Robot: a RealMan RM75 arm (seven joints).
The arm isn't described. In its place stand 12 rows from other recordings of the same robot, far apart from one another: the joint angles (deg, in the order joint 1, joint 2, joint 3, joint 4, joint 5, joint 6, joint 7), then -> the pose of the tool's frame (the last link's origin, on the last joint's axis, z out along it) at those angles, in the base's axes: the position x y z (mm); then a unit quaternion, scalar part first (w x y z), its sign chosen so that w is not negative.
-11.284 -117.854 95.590 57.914 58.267 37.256 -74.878 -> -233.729, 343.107, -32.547, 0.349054, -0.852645, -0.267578, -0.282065
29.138 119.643 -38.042 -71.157 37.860 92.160 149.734 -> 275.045, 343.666, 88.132, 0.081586, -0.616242, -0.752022, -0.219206
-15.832 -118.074 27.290 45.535 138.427 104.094 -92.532 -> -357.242, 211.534, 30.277, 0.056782, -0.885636, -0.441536, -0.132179
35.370 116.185 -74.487 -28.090 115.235 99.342 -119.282 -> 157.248, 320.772, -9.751, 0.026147, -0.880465, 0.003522, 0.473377
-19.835 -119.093 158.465 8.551 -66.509 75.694 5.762 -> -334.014, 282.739, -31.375, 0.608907, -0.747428, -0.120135, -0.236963
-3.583 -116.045 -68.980 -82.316 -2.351 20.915 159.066 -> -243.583, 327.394, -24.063, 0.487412, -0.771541, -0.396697, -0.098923
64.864 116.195 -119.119 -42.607 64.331 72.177 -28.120 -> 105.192, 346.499, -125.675, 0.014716, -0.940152, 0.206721, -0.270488
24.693 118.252 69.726 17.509 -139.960 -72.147 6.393 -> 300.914, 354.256, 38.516, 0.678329, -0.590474, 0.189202, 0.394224
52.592 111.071 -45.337 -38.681 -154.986 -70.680 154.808 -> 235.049, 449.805, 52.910, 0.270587, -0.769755, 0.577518, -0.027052
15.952 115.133 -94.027 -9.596 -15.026 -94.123 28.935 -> 308.115, 261.782, 13.545, 0.438512, -0.762095, 0.128962, 0.458571
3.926 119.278 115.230 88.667 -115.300 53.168 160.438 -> 265.687, 330.329, 115.348, 0.294252, -0.571691, -0.660115, -0.388372
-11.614 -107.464 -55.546 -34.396 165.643 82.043 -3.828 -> -267.049, 280.624, 26.350, 0.505919, -0.756900, 0.032506, -0.412422
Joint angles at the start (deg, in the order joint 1, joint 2, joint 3, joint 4, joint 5, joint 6, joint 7): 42.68, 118.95, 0.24, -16.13, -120.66, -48.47, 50.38
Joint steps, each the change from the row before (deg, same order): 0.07, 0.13, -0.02, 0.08, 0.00, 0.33, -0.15; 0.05, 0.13, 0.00, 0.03, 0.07, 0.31, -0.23; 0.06, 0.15, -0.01, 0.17, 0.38, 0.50, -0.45; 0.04, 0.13, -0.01, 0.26, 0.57, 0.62, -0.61; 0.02, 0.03, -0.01, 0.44, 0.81, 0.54, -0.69; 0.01, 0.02, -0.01, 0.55, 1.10, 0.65, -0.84; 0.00, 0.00, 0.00, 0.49, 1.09, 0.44, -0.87; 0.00, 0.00, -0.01, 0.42, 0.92, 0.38, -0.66; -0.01, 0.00, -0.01, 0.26, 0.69, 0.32, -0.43; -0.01, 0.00, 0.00, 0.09, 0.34, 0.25, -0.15; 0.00, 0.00, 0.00, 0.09, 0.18, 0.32, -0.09
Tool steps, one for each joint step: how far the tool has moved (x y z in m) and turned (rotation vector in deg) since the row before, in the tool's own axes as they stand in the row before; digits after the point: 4 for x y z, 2 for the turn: 0.0006, 0.0011, 0.0007, 0.05, 0.20, -0.07; 0.0005, 0.0008, 0.0006, 0.12, 0.14, -0.11; 0.0006, 0.0009, 0.0008, 0.28, 0.11, -0.03; 0.0008, 0.0007, 0.0008, 0.42, 0.11, 0.00; 0.0006, 0.0005, 0.0007, 0.42, -0.03, 0.15; 0.0007, 0.0004, 0.0008, 0.57, -0.07, 0.27; 0.0003, 0.0003, 0.0006, 0.48, -0.19, 0.21; 0.0003, 0.0003, 0.0005, 0.40, -0.14, 0.25; 0.0003, -0.0001, 0.0002, 0.37, -0.07, 0.22; 0.0003, -0.0004, 0.0000, 0.28, 0.03, 0.16; 0.0005, -0.0003, 0.0001, 0.25, 0.15, 0.10
